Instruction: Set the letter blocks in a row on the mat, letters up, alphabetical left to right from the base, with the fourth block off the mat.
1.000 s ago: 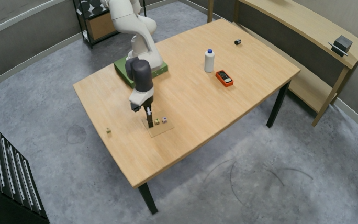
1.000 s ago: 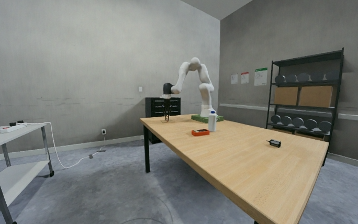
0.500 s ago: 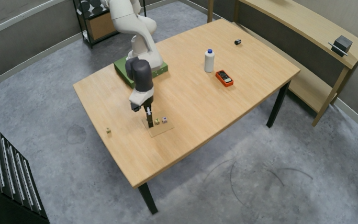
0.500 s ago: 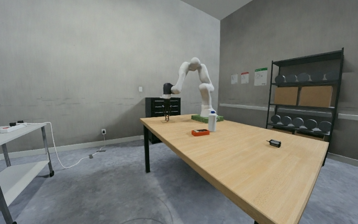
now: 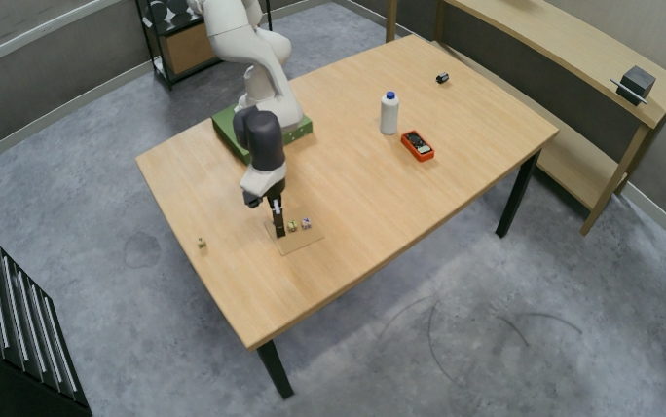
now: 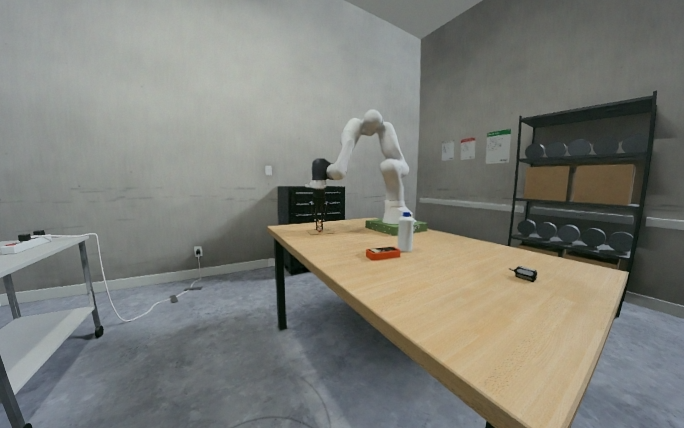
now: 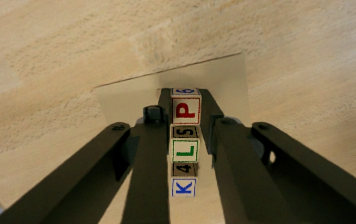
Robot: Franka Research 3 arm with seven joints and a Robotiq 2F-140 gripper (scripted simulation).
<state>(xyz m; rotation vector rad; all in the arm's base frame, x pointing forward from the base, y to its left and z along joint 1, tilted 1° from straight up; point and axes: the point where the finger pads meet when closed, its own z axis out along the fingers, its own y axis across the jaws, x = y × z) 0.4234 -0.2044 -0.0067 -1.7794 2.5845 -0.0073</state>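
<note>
The block is 40 mm to the left of my hand, 20 mm below it and 10 mm ahead of it. From my hand the other things lie so: white bottle (560 mm to the left, 160 mm behind, 40 mm above); tan mat (40 mm to the left, 40 mm below, 10 mm ahead); orange meter (580 mm to the left, 20 mm below, 20 mm behind).
</note>
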